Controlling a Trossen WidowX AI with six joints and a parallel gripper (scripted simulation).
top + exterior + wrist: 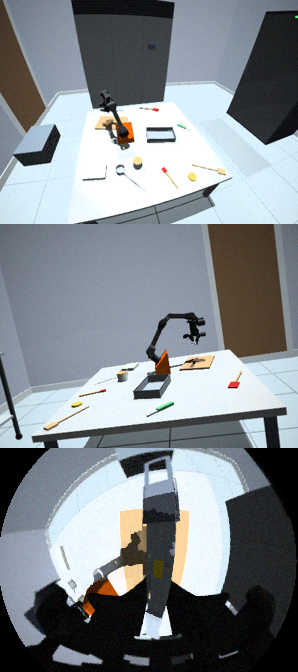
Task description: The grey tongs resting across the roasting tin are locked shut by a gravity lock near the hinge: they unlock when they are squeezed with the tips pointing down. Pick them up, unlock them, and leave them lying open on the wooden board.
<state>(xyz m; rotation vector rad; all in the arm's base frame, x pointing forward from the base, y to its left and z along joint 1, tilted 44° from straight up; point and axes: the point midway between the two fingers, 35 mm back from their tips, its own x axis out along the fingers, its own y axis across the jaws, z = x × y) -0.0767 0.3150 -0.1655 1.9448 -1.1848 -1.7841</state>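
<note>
Now: gripper tip 150 mm above the wooden board, 20 mm short of it and 10 mm to the left of it. Round my gripper tip: white slab (610 mm to the right, 240 mm behind, 140 mm below); red spatula (590 mm ahead, 150 mm below, 100 mm to the left); dark grey roasting tin (470 mm ahead, 420 mm to the right, 130 mm below).
</note>
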